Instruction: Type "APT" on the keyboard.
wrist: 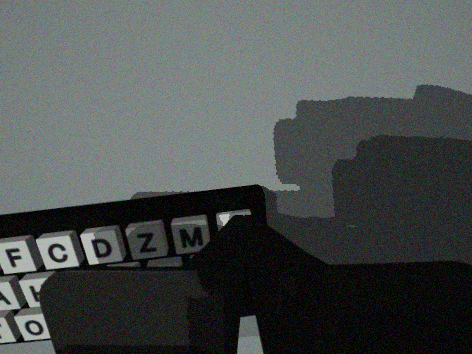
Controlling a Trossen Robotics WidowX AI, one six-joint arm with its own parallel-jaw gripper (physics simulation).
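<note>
The keyboard is a black board with pale, black-lettered keys, in the lower left of the wrist view. Its top row shows F, C, D, Z and M, then a key whose letter is hidden behind the fingertips. The A key is cut by the left edge in the second row. The T key is partly cut off below it, beside O. No P key shows. My gripper is shut and empty, its dark tips over the keyboard's right end. The fingers hide much of the lower rows. Whether the tips touch a key cannot be told.
The grey table surface extends beyond the keyboard. Large dark shadows lie on it to the right of the keyboard. The keyboard's upper right corner shows just above the fingertips.
</note>
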